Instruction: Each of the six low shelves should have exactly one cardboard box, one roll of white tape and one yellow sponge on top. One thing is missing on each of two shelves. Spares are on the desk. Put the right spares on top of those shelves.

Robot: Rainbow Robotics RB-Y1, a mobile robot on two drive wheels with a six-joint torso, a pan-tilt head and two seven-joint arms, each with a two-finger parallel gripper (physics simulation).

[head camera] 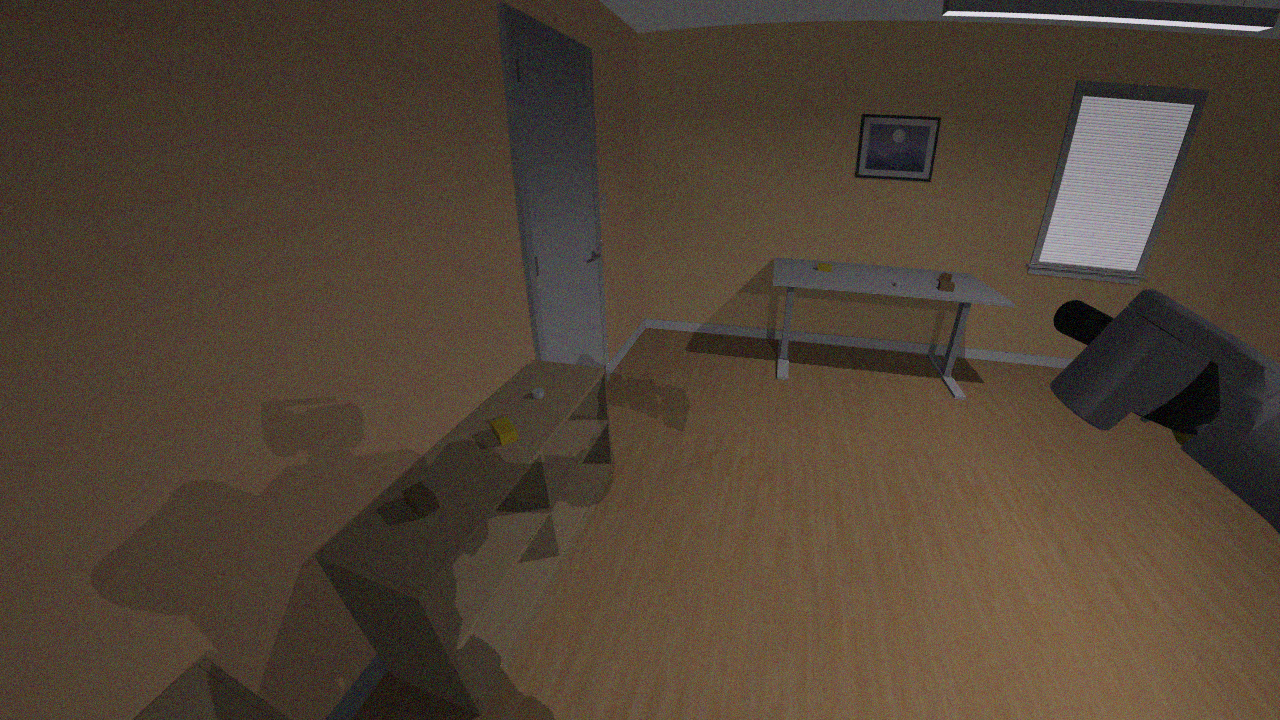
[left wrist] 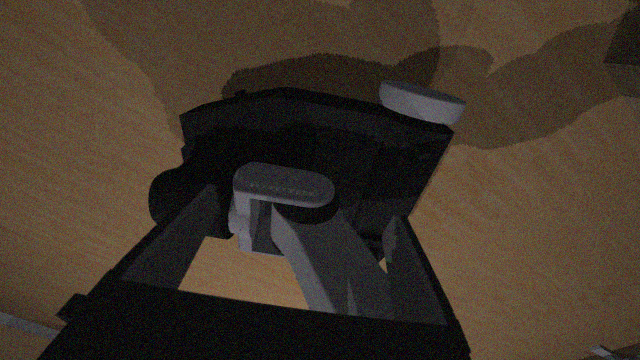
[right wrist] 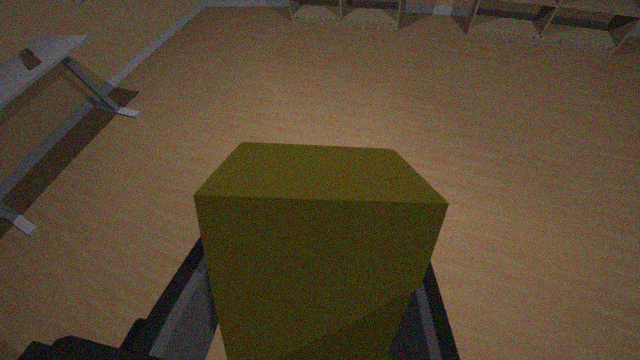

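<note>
My right gripper [right wrist: 321, 221] is shut on a yellow sponge [right wrist: 320, 200] [head camera: 1183, 437]; the arm hides most of it in the head view. My left gripper [left wrist: 304, 211] is open and empty, above the robot's base. In the head view, a low shelf [head camera: 375, 546] along the left wall bears a white tape roll [head camera: 537, 393], a yellow sponge [head camera: 503, 430] and a dark cardboard box [head camera: 418, 497]. The desk [head camera: 859, 279] [right wrist: 62, 45] at the far wall bears a sponge [head camera: 824, 267], a small tape roll [head camera: 894, 283] and cardboard [head camera: 945, 282] [right wrist: 30, 59].
A corner of another shelf [head camera: 183, 694] shows at the bottom left. Two more shelves [right wrist: 370, 18] [right wrist: 580, 41] stand at the top of the right wrist view, their tops cut off. A door [head camera: 554, 197] is beyond the near shelf. Wooden floor lies between the shelf and the desk.
</note>
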